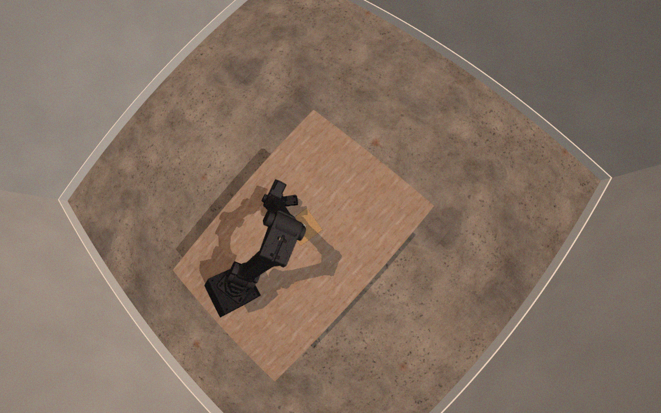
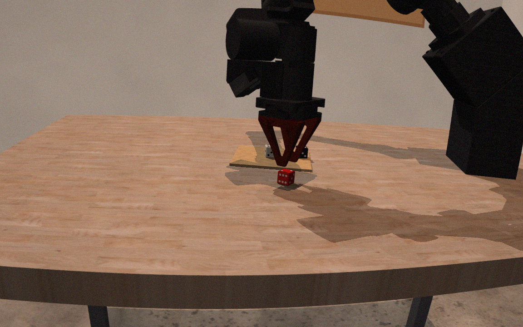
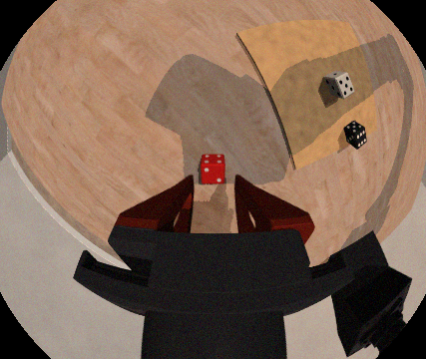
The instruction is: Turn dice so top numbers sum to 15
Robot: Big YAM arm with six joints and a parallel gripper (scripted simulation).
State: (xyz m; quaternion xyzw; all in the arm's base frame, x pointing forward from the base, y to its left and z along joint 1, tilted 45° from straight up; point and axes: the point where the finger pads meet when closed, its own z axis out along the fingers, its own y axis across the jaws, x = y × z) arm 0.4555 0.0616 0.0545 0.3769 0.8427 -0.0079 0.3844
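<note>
Right now the red die is 30 mm below my hand. The rest, counted from my hand: tan mat 40 mm behind, 140 mm to the right, 40 mm below; black die 100 mm behind, 120 mm to the right, 20 mm below; white die 40 mm behind, 140 mm to the right, 20 mm below.
</note>
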